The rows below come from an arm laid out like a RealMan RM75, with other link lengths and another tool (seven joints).
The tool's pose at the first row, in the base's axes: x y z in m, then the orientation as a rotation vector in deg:
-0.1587 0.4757 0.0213 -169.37 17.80 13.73
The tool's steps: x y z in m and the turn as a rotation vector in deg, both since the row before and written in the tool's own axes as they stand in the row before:
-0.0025 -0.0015 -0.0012 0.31 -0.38 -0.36
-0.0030 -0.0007 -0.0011 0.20 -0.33 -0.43
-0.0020 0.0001 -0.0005 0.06 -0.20 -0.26
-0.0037 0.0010 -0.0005 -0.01 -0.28 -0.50
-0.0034 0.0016 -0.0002 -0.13 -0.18 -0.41
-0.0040 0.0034 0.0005 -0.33 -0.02 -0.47
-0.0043 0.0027 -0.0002 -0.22 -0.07 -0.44
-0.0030 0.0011 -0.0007 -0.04 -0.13 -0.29
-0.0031 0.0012 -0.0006 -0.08 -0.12 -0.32
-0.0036 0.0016 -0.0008 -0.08 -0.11 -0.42
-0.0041 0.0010 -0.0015 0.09 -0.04 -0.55
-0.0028 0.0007 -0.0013 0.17 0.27 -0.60
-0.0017 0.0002 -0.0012 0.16 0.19 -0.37
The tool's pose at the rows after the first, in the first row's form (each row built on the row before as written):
-0.1606 0.4774 0.0231 -169.01 17.23 14.17
-0.1632 0.4784 0.0248 -168.78 16.56 14.55
-0.1651 0.4786 0.0256 -168.70 16.15 14.80
-0.1688 0.4782 0.0266 -168.68 15.37 15.14
-0.1724 0.4772 0.0272 -168.79 14.73 15.38
-0.1770 0.4746 0.0270 -169.13 14.01 15.41
-0.1816 0.4726 0.0276 -169.35 13.33 15.50
-0.1846 0.4718 0.0287 -169.37 12.88 15.66
-0.1877 0.4709 0.0297 -169.43 12.38 15.81
-0.1913 0.4697 0.0309 -169.50 11.74 15.93
-0.1952 0.4690 0.0330 -169.41 10.93 15.90
-0.1978 0.4684 0.0347 -169.30 10.09 15.39
-0.1993 0.4682 0.0362 -169.18 9.58 15.03

